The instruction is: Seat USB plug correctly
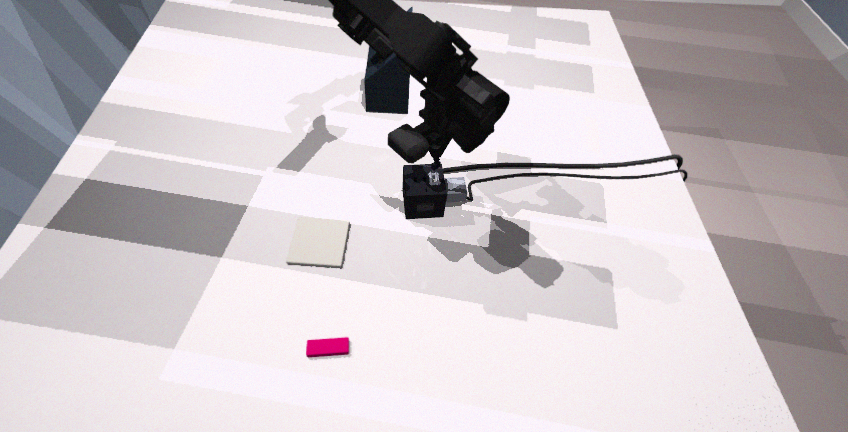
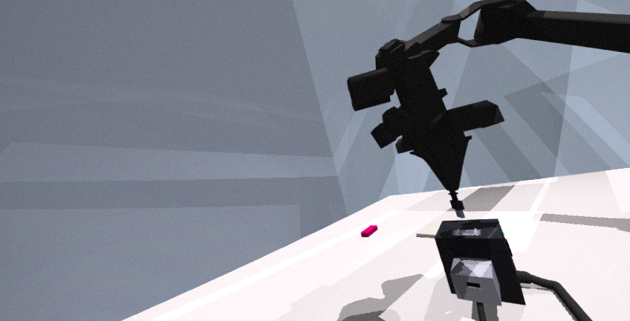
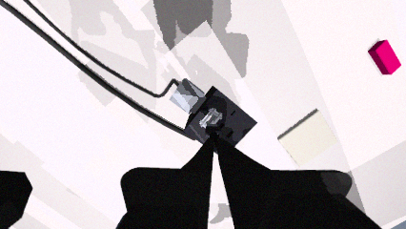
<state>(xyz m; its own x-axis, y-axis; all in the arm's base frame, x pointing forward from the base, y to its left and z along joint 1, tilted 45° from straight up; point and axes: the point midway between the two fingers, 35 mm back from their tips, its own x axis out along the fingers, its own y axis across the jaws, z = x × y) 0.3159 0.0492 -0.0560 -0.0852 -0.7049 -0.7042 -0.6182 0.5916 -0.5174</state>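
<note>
The usb plug is 2 cm below my gripper tip. The rest, counted from my gripper tip: socket 7 cm below; then pink block 29 cm ahead, 19 cm to the right, 13 cm below; then flat pad 22 cm to the right, 13 cm below, 9 cm ahead.
</note>
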